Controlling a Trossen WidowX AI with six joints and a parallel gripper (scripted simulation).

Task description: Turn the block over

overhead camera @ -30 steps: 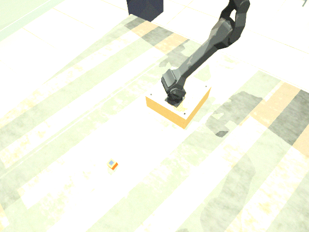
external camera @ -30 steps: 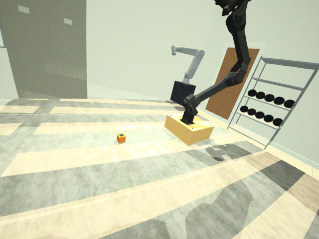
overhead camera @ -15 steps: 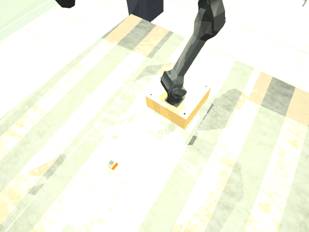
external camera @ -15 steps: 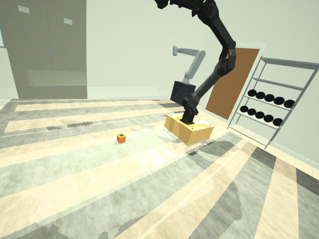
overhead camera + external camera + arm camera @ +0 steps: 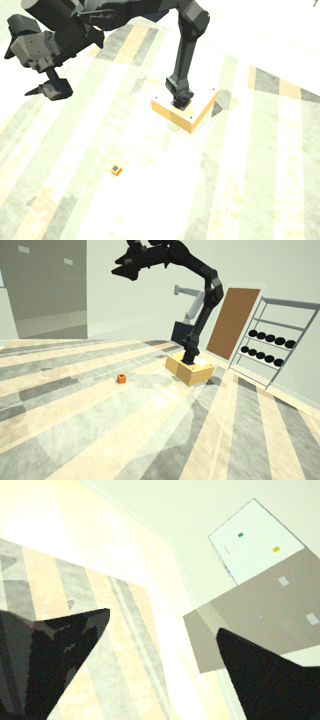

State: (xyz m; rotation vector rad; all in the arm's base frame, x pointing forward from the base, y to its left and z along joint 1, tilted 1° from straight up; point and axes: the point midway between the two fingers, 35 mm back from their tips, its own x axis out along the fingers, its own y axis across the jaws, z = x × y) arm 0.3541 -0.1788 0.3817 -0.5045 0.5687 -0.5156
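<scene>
The orange block lies 2 cm behind my gripper tip, 16 cm to the left of it and 43 cm below it.
</scene>
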